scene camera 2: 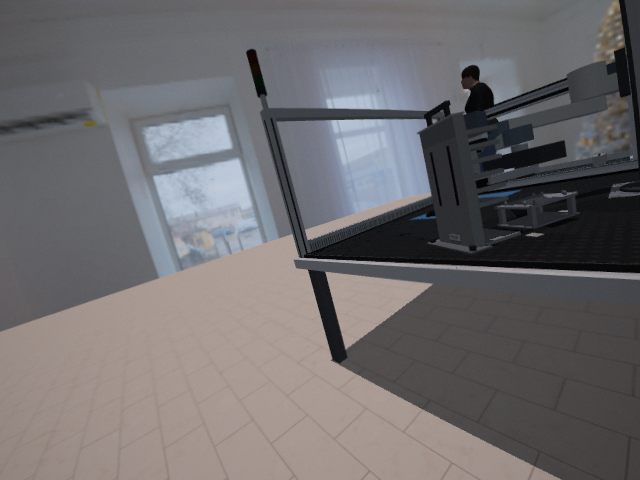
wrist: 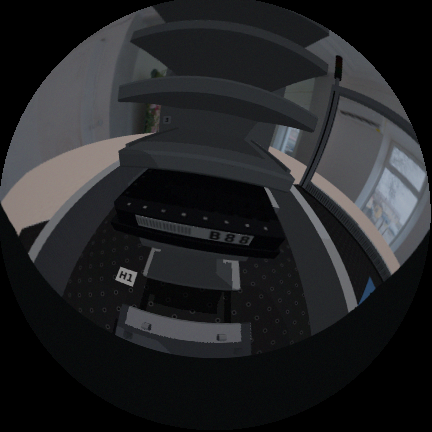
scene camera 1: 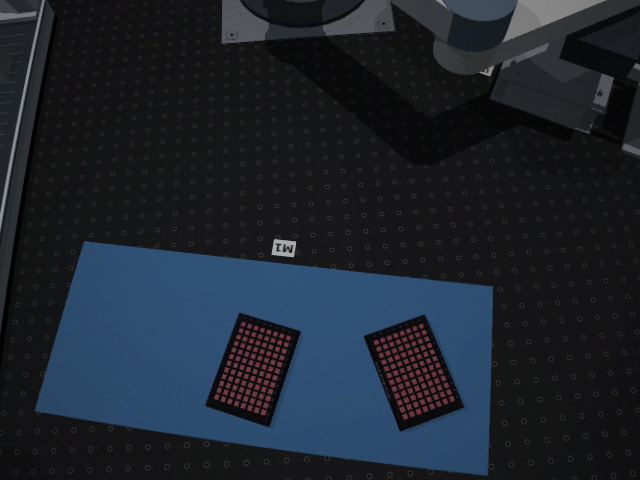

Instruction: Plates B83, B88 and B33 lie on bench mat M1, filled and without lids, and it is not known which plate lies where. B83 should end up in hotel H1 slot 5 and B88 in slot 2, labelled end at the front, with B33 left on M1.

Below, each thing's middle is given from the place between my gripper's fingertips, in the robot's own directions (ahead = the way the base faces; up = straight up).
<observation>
Now: the plate B88 [wrist: 197, 211] 10 mm to the right of my hand, 10 mm below it and 10 mm behind it. Round my hand: plate B83 [scene camera 1: 418, 385]: 440 mm to the right, 340 mm ahead, 140 mm below.
</observation>
